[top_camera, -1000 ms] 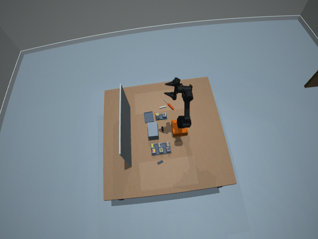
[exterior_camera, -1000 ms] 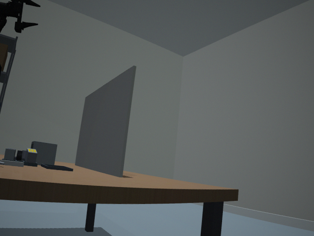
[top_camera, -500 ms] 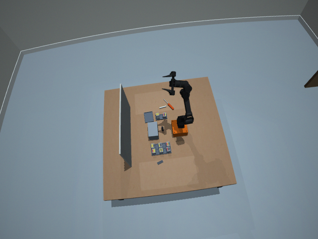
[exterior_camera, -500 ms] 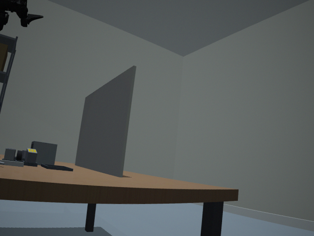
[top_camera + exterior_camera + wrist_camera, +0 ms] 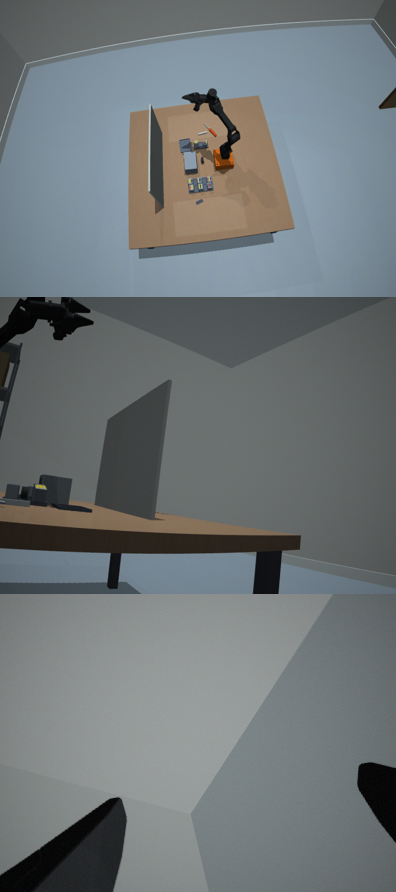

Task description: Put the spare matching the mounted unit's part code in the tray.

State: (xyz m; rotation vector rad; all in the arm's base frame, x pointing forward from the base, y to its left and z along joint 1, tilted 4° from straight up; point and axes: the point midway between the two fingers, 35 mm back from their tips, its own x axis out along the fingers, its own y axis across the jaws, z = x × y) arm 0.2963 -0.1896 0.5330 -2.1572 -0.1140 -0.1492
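Now: the grey spare block 610 mm below my gripper tip, 360 mm to the left of it and 150 mm behind it. From my gripper tip the other things lie so: tall grey panel: 430 mm below, 250 mm ahead, 230 mm to the left; then flat grey tray: 650 mm below, 60 mm ahead, 20 mm to the left; then grey mounted unit: 600 mm below, 220 mm to the left.
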